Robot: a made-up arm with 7 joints. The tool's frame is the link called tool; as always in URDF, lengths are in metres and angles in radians.
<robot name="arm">
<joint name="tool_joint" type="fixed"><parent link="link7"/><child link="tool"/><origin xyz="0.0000 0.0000 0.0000" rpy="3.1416 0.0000 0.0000"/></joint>
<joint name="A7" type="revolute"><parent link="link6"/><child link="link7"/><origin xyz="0.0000 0.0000 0.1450"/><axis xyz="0 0 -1"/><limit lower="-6.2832" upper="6.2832"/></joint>
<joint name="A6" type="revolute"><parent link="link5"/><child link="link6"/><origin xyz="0.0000 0.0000 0.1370"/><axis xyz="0 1 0"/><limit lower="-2.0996" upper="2.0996"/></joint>
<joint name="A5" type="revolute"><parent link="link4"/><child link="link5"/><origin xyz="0.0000 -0.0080 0.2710"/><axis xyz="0 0 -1"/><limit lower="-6.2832" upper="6.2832"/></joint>
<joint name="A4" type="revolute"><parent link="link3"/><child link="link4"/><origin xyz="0.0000 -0.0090 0.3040"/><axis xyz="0 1 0"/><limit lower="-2.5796" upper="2.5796"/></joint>
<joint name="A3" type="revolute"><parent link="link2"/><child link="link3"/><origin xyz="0.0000 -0.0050 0.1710"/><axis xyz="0 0 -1"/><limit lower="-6.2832" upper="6.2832"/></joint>
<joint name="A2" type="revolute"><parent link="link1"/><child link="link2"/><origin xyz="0.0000 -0.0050 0.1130"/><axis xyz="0 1 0"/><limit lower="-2.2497" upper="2.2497"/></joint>
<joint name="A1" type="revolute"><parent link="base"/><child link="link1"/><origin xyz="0.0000 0.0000 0.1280"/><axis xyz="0 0 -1"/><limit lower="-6.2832" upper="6.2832"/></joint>
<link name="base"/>
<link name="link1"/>
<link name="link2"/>
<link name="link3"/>
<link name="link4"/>
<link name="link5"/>
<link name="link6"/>
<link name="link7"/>
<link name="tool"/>
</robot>
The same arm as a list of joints. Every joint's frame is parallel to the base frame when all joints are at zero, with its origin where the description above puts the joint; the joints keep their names.
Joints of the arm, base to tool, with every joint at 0 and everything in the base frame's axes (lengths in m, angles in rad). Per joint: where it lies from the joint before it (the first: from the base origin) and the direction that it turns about. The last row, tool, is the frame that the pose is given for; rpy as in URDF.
A1: axis -z xyz 0 0 0.128
A2: axis +y xyz 0 -0.005 0.113
A3: axis -z xyz 0 -0.005 0.171
A4: axis +y xyz 0 -0.009 0.304
A5: axis -z xyz 0 -0.008 0.271
A6: axis +y xyz 0 0 0.137
A7: axis -z xyz 0 0 0.145
tool: xyz 0 0 0 rpy -3.1416 0 0
Joint limits (rad, base to tool): -6.2832..6.2832 -2.2497..2.2497 -6.2832..6.2832 -2.5796..2.5796 -6.2832..6.2832 -2.0996..2.0996 -6.2832..6.2832

